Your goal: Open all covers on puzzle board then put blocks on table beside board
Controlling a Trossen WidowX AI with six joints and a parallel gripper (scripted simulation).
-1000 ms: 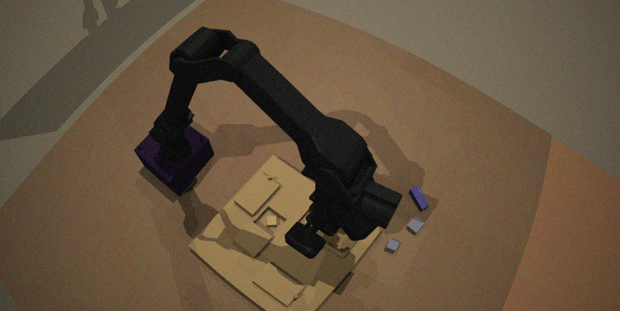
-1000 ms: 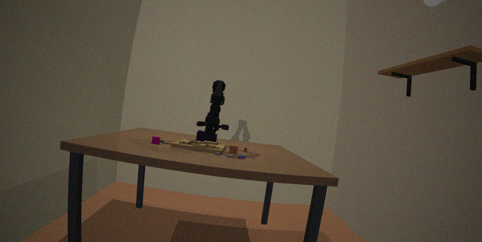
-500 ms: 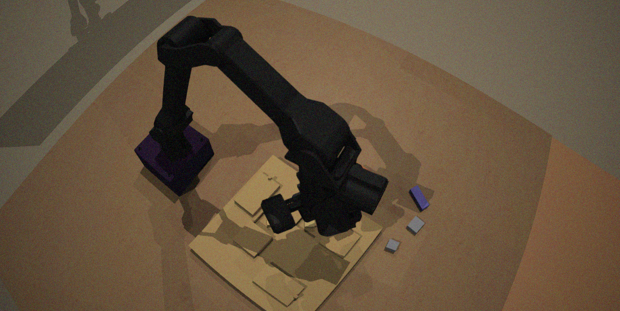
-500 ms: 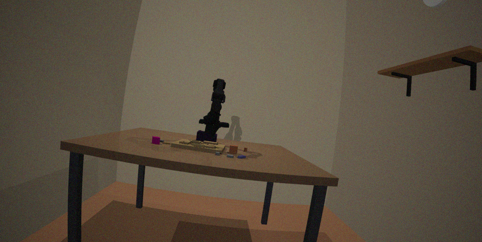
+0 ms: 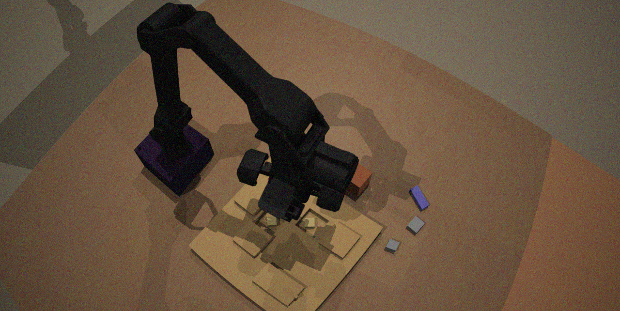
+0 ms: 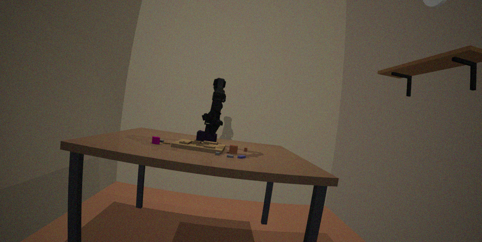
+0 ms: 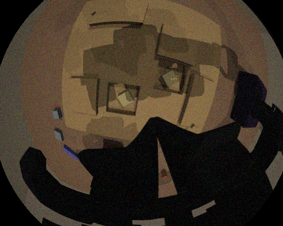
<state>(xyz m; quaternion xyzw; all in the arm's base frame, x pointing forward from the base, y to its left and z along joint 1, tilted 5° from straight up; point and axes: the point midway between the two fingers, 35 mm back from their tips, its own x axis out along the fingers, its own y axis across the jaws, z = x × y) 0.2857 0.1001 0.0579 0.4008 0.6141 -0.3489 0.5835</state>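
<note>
Right now the tan puzzle board is 3 cm ahead of my gripper tip, 7 cm to the right of it and 6 cm below it. From my gripper tip the other things lie so: blue-violet bar 18 cm ahead, 22 cm to the left, 8 cm below; then small orange block 12 cm behind, 20 cm to the left, 7 cm below; then orange cube 4 cm ahead, 14 cm to the left, 6 cm below.
</note>
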